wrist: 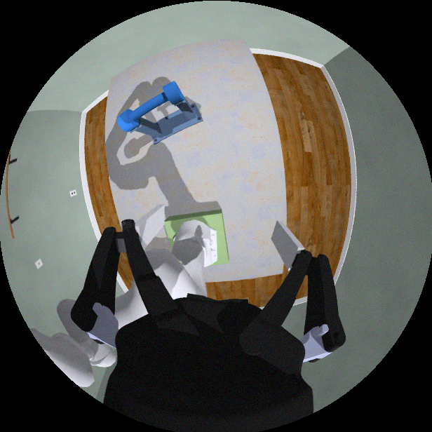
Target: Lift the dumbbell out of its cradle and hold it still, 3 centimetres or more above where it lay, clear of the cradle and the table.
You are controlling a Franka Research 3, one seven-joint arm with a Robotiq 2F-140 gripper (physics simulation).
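A bright blue dumbbell point(152, 106) lies across the tops of the arms of a darker blue cradle point(177, 124) in the upper left of the wrist view. The cradle's base plate is on the table. My gripper point(219, 222) is open and empty, its two finger pads wide apart in the lower part of the view. The dumbbell is well beyond the fingertips and apart from them. The undersides of the dumbbell's ends, where they meet the cradle, are hidden.
The pale mottled table point(240, 150) bears the cradle. A green base point(223, 237) with the white robot arm's mount point(195, 235) stands at the table's near end. Wooden floor point(315, 150) lies beyond the table's edges, with green walls around. The arm's shadow falls around the cradle.
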